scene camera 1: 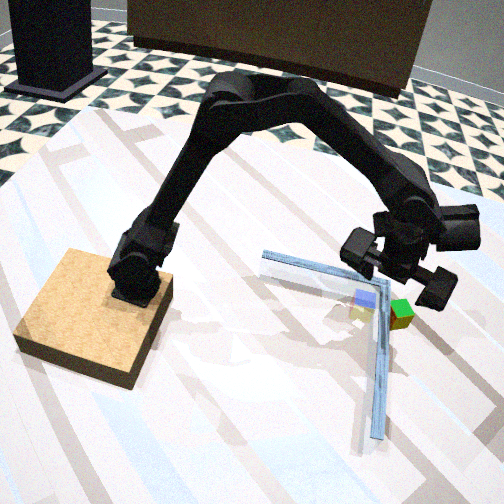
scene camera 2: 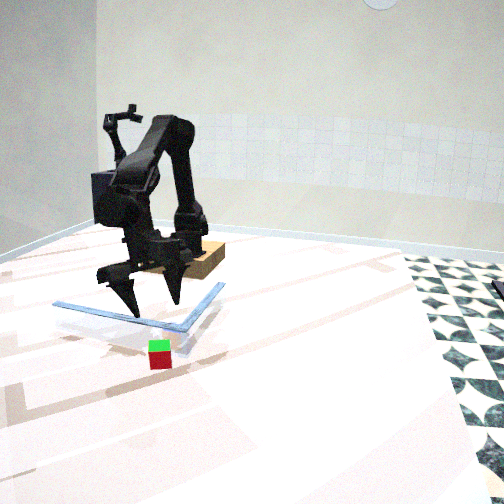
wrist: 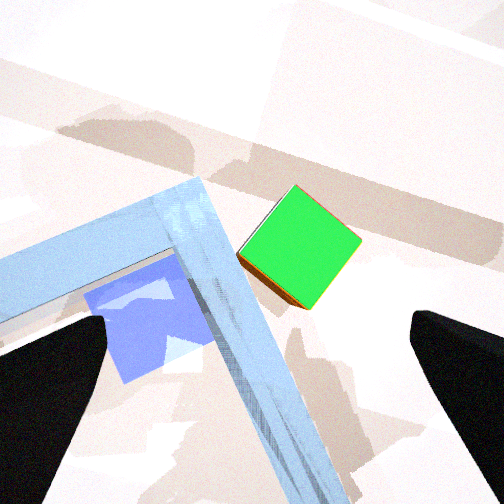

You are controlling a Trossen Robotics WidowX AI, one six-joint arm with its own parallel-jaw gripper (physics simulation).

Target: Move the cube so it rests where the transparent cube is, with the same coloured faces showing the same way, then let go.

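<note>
The cube (scene camera 1: 402, 313) has a green top and red and orange sides. It rests on the table just outside the corner of the light blue L-shaped rail (scene camera 1: 378, 330). It also shows in scene camera 2 (scene camera 2: 159, 354) and in the wrist view (wrist: 300, 246). The transparent cube (scene camera 1: 363, 305), blue on top, sits inside the rail's corner; the wrist view shows its blue face (wrist: 160, 325). My gripper (scene camera 1: 405, 275) is open and empty, hovering above the cube and the rail corner. Its fingers (scene camera 2: 150, 292) hang clear of the table.
A wooden block (scene camera 1: 95, 315) carries the arm's base at the left. The rail (scene camera 2: 140, 318) lies between the cube and the transparent cube. A dark cabinet (scene camera 1: 55, 45) stands on the patterned floor at the far left.
</note>
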